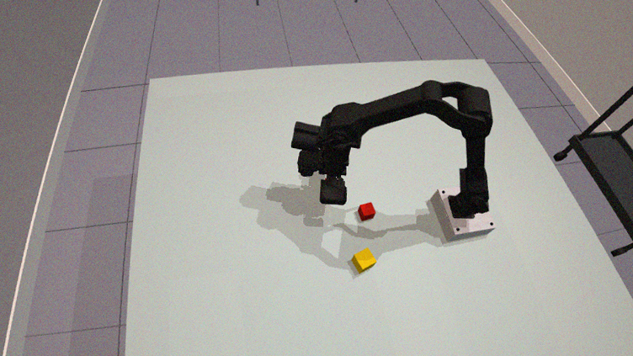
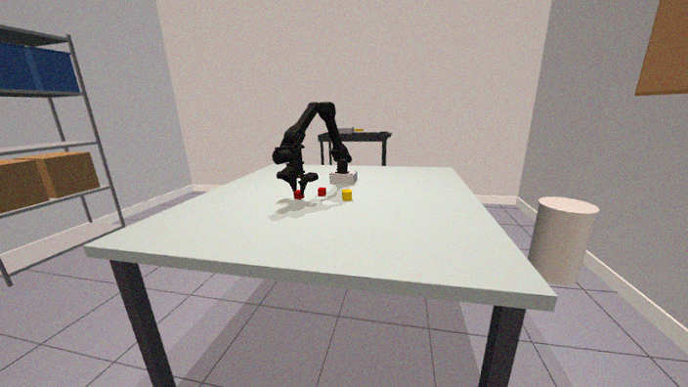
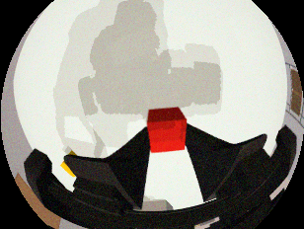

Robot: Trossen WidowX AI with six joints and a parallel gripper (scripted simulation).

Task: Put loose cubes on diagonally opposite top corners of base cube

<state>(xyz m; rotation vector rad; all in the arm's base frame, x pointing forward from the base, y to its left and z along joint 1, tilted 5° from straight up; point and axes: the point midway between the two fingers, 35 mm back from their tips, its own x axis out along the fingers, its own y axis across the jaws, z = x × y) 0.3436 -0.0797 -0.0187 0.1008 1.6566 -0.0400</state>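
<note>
The yellow base cube is 210 mm to the left of my gripper tip, 70 mm behind it and 10 mm below it. The rest, counted from my gripper tip: red cube right at my gripper tip.
</note>
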